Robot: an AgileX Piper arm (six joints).
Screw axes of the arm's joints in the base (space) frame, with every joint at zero. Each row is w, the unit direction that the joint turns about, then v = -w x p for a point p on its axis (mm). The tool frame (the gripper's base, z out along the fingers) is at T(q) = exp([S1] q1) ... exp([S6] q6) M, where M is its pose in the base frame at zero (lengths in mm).
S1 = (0, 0, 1, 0.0, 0.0, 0.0)
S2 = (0, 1, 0, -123.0, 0.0, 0.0)
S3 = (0, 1, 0, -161.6, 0.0, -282.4)
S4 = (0.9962, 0, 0.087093, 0.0, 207.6, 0.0)
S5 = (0, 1, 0, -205.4, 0.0, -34.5)
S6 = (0.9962, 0, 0.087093, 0.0, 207.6, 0.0)
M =
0.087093 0 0.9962 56.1
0 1 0 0.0
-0.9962 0 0.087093 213.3
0 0 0 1
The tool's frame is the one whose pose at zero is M.
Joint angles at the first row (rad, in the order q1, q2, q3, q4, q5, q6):
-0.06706 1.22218 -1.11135 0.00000 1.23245 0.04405
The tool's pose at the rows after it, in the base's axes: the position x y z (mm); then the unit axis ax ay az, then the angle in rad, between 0 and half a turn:
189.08 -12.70 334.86 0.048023 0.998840 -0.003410 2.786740
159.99 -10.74 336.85 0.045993 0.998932 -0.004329 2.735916
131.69 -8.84 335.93 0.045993 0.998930 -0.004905 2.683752
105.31 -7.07 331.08 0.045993 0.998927 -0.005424 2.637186
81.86 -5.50 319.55 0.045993 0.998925 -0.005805 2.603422
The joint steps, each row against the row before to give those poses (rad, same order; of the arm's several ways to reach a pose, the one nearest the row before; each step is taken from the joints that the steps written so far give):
-0.00001 -0.11705 0.07172 0.00000 0.00513 -0.01504
0.00005 -0.12007 0.06685 -0.00001 0.00237 -0.00401
0.00001 -0.12066 0.06449 -0.00001 0.00399 0.00001
-0.00001 -0.11716 0.06463 0.00000 0.00597 -0.00001
-0.00010 -0.11255 0.07667 0.00006 0.00210 -0.00011

